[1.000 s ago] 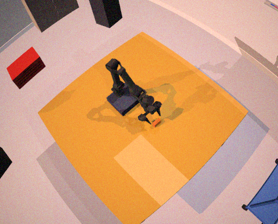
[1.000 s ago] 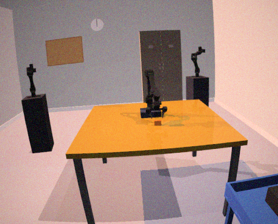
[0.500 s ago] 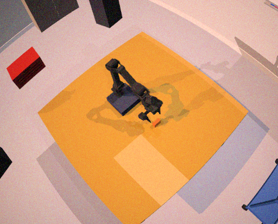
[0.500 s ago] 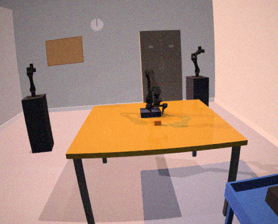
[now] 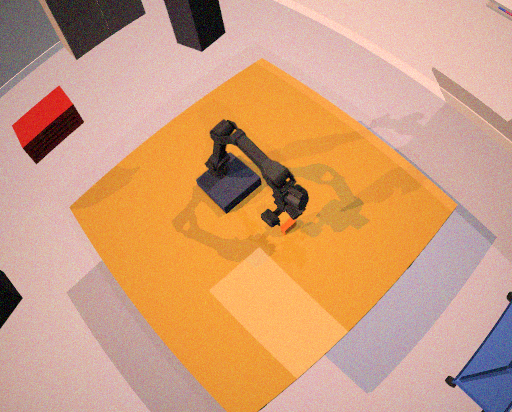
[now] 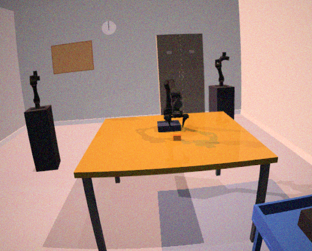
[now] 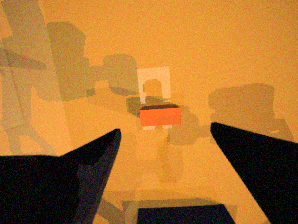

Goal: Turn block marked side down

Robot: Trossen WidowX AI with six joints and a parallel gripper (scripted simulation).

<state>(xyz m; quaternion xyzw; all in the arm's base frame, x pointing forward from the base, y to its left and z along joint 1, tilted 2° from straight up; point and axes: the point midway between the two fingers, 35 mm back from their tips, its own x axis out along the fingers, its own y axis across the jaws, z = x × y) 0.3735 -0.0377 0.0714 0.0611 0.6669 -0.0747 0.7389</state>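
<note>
My gripper tip is now 10 mm past the block and 80 mm above it.
</note>
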